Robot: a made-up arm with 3 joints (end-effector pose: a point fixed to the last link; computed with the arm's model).
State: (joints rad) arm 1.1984 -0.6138 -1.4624
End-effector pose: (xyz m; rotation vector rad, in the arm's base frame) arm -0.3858 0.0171 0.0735 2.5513 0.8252 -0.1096
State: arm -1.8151 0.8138 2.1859
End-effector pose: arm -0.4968 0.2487 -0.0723 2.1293 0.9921 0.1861
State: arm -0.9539 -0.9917 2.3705
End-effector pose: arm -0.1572 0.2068 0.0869 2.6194 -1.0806 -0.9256
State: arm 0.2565 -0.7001 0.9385
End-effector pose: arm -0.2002 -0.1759 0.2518 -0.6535 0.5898 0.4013
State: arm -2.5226 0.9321 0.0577
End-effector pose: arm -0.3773 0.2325 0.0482 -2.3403 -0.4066 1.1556
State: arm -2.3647 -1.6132 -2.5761
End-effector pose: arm -0.3564 -0.0770 -0.0816 0.1634 -1.2652 -1.0048
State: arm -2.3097 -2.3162 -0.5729
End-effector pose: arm -0.4135 0.1600 0.1047 -0.8296 0.3206 -2.4616
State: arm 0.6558 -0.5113 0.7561
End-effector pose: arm -0.2389 -0.2516 0.1608 -0.0981 0.3893 0.3318
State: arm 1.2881 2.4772 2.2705
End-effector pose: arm -0.5209 0.0840 0.1438 -0.4109 0.5227 -2.4703
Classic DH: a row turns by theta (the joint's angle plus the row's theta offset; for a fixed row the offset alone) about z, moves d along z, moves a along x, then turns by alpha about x. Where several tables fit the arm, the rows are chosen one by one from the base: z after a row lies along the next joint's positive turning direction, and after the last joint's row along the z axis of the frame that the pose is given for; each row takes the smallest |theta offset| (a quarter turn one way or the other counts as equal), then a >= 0, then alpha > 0; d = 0 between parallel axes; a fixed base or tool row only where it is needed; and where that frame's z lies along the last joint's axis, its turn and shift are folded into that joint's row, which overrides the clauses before.
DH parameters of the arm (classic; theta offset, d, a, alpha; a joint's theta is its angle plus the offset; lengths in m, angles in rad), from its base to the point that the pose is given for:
base (fixed): 1.5708 0.0717 0 1.5708
joint 1: 1.5708 -0.355 0.0919 -1.5708
joint 2: 0 -0.0004 0.0714 -1.5708
joint 3: -1.5708 -0.0366 0.1749 -1.5708
tool (fixed): 1.5708 -0.0266 0 0

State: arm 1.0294 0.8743 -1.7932
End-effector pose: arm -0.2599 -0.0181 0.1583 2.5786 -1.1325 0.4548
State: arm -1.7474 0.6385 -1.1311
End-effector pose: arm -0.2671 0.0431 0.1148 -0.5949 -0.0851 0.6428
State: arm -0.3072 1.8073 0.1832
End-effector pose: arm -0.4385 -0.1351 0.2293 -0.3482 -1.8175 0.1128
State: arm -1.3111 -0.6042 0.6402
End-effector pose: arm -0.2371 0.1516 0.2732 -1.8831 0.6692 -0.2333
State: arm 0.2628 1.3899 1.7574
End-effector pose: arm -0.5926 -0.0384 0.2401 -1.2287 -0.8015 -1.2764
